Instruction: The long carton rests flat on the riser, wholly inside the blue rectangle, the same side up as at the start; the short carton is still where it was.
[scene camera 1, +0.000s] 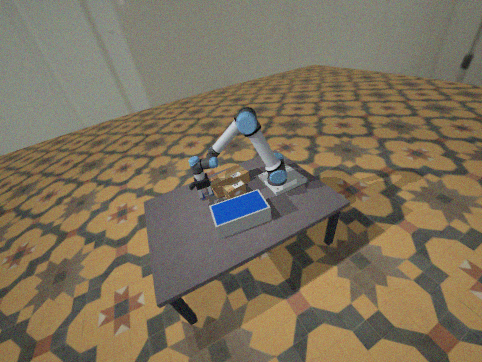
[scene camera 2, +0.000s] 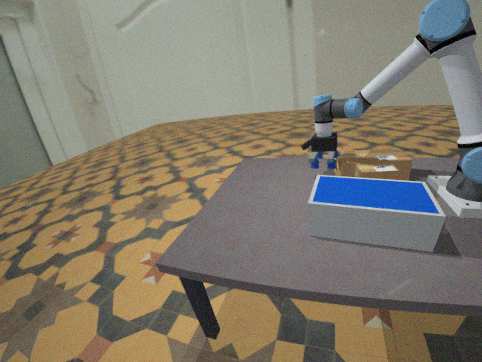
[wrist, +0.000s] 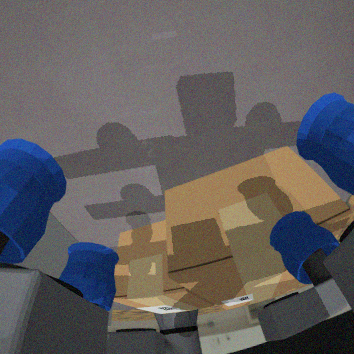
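Seen in the pictures: hand, its tool point: (scene camera 1: 205, 191) (scene camera 2: 325, 162) (wrist: 190, 207); arm's base, origin of its link: (scene camera 2: 468, 192).
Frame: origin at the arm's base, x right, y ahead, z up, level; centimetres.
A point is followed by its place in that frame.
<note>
The long carton (scene camera 1: 227, 178) @(x 12.4, y 36.7, z 6.9 cm) (scene camera 2: 372, 159) @(x 10.7, y 35.4, z 6.8 cm) (wrist: 210, 190) @(x 9.5, y 49.9, z -0.8 cm) is brown and lies on the table behind the short carton (scene camera 1: 237, 191) @(x -2.0, y 33.3, z 3.2 cm) (scene camera 2: 382, 173) @(x -1.7, y 32.3, z 5.8 cm) (wrist: 145, 275) @(x 0.9, y 41.8, z 4.3 cm), a smaller brown box close beside it. Both have pale tape and white labels. The grey riser (scene camera 1: 245, 223) @(x -33.1, y 37.5, z 2.5 cm) (scene camera 2: 375, 226) @(x -33.0, y 36.4, z 3.2 cm) (wrist: 56, 239) @(x -13.2, y 43.1, z -0.8 cm) stands in front of them, with the blue rectangle (scene camera 1: 240, 206) @(x -23.5, y 36.8, z 8.6 cm) (scene camera 2: 375, 193) @(x -23.8, y 36.7, z 8.7 cm) on its top and no carton on it. My gripper (scene camera 1: 205, 195) @(x 6.7, y 55.7, z 5.8 cm) (scene camera 2: 323, 163) @(x 6.7, y 55.7, z 5.8 cm) (wrist: 185, 215) @(x 6.7, y 55.7, z 5.8 cm) is open, its blue suction cups holding nothing. It hangs over the table beside the left ends of the cartons, pointing down.
The arm's white base plate (scene camera 1: 286, 188) @(x -12.1, y -2.1, z -0.2 cm) (scene camera 2: 457, 202) @(x -9.4, y 7.1, z 0.3 cm) stands on the table to the right of the cartons. The dark table (scene camera 1: 185, 250) @(x -33.0, y 78.1, z -3.4 cm) (scene camera 2: 240, 240) @(x -42.0, y 75.5, z -3.3 cm) extends to the left and front of the riser. The table's left edge lies beyond the gripper.
</note>
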